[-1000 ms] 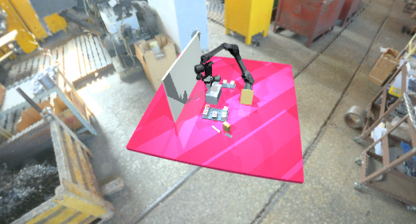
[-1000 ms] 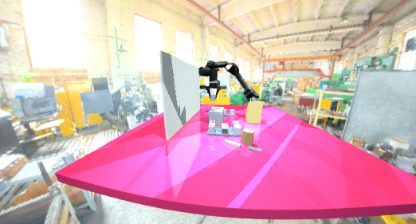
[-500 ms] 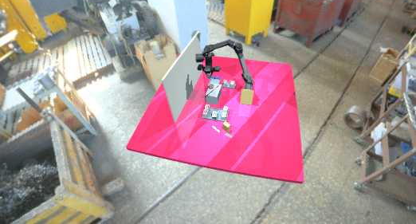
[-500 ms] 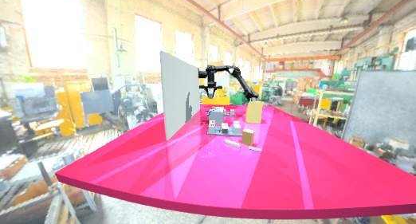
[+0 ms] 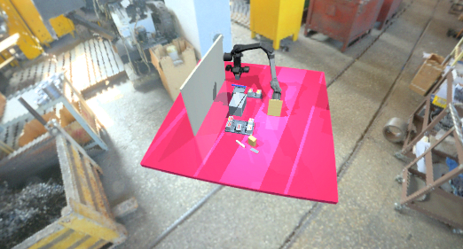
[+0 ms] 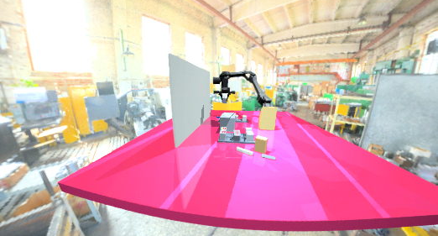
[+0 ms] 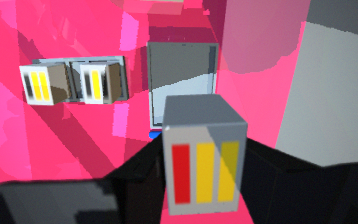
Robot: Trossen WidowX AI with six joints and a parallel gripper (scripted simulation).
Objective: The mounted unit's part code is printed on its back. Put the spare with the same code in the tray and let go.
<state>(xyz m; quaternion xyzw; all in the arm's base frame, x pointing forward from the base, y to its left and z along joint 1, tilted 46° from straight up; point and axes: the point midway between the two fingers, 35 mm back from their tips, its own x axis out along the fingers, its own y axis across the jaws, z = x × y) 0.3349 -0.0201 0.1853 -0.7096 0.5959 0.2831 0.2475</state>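
Right now the rimmed tray is 160 mm below my gripper tip and 10 mm to the right of it. The rest, counted from my gripper tip: grey rack 370 mm to the left, 160 mm below, 130 mm behind; then tall upright panel 190 mm to the left, 170 mm ahead, 60 mm above; then grey mounted unit 200 mm to the left, 120 mm below, 60 mm behind.
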